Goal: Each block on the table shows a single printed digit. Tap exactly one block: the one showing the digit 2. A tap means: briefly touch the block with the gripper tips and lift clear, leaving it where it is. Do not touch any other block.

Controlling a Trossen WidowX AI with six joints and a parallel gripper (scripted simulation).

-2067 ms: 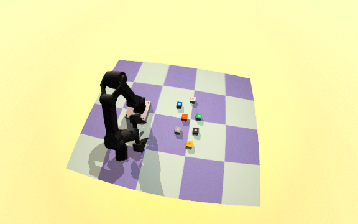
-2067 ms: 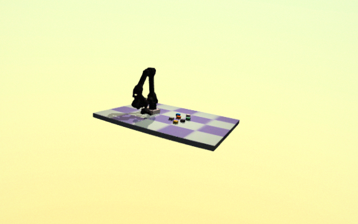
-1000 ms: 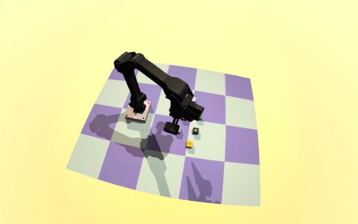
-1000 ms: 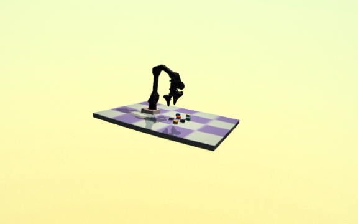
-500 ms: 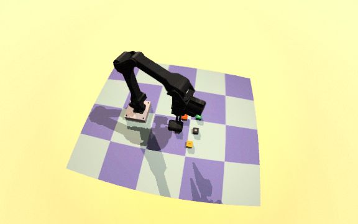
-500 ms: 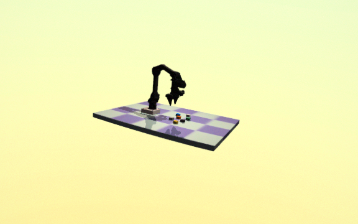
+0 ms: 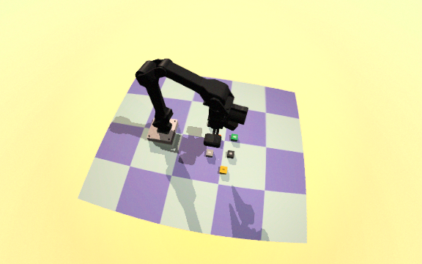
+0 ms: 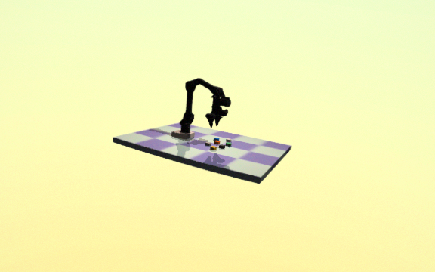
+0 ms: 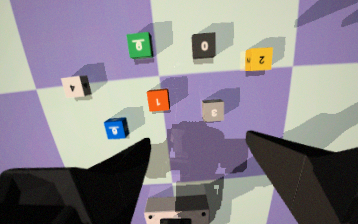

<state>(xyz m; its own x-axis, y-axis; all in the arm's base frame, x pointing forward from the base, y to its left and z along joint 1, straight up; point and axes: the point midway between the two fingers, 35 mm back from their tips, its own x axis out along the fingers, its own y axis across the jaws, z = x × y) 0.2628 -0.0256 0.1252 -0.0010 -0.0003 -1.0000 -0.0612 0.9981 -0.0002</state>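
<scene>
Now: gripper tip 7 cm short of the yellow block, 11 cm to the left of it and 12 cm above it. Also, from my gripper tip: orange block: 1 cm ahead, 5 cm to the left, 12 cm below; then green block: 9 cm ahead, 7 cm to the left, 12 cm below; then grey block: 1 cm behind, 4 cm to the right, 12 cm below.
</scene>
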